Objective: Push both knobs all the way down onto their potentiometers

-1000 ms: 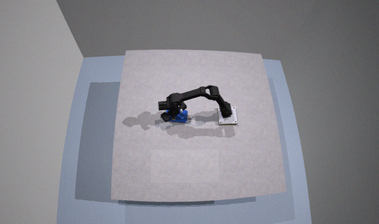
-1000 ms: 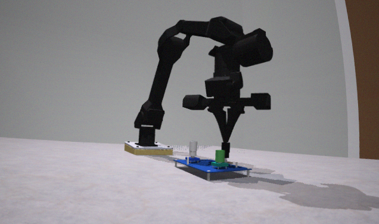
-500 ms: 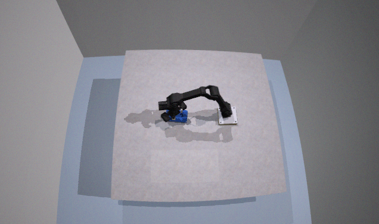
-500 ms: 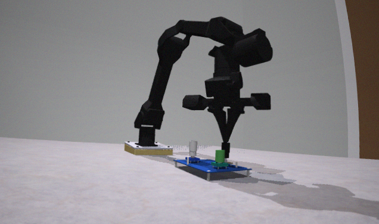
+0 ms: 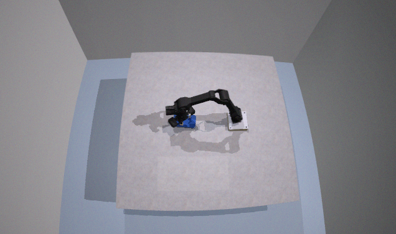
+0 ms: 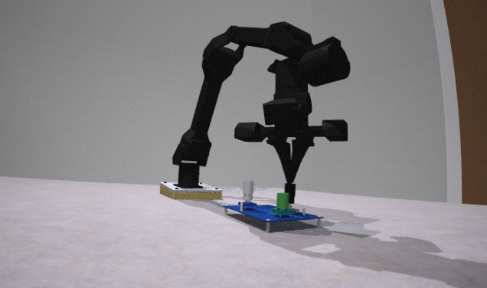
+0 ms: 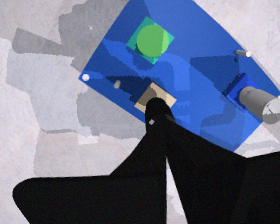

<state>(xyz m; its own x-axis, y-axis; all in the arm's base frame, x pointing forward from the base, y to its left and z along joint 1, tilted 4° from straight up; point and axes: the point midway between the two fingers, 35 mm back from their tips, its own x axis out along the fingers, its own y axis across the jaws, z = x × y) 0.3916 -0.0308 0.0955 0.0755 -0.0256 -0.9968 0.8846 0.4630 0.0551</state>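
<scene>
The potentiometer knob lies 6 cm behind my gripper tip, 4 cm to the right of it and 1 cm below it.
</scene>
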